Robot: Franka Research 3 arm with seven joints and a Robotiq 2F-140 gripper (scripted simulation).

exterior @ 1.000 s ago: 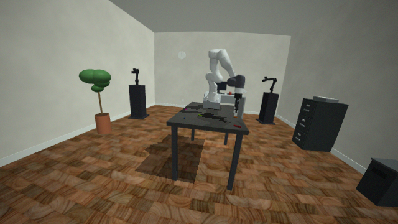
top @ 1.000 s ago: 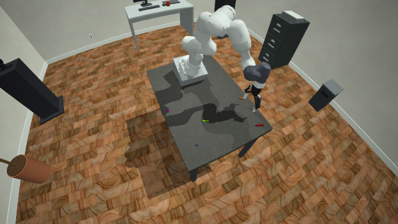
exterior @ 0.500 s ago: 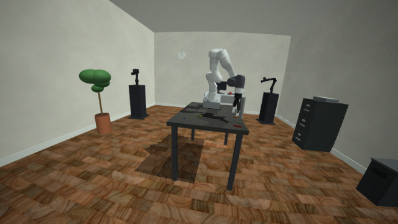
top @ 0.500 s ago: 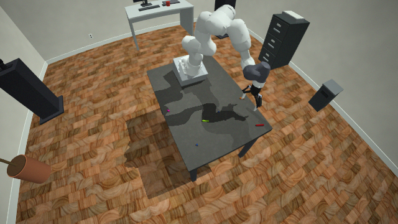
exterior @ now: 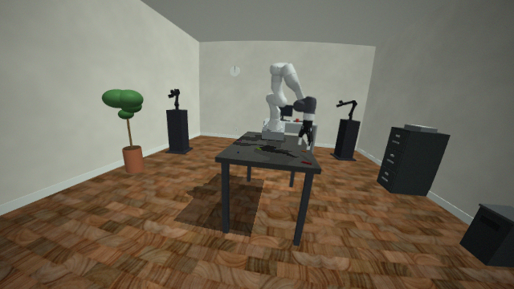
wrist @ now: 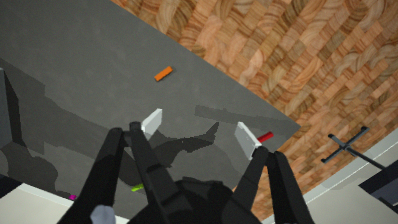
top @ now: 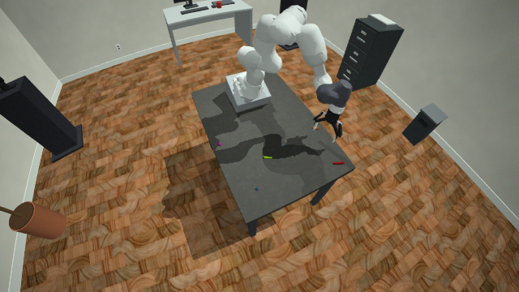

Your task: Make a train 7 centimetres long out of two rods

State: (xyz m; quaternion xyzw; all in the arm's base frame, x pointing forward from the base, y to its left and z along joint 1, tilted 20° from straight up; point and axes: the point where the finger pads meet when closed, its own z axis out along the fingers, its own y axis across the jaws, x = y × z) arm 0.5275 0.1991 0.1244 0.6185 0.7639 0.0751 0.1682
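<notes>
Right now my hand is 56 cm to the left of the magenta rod, 35 cm past it and 8 cm above it. Round my hand: orange rod: 10 cm behind, 8 cm below, 5 cm to the left; lime rod: 37 cm to the right, 10 cm behind, 8 cm below; red rod: 19 cm ahead, 8 cm below, 2 cm to the right.
</notes>
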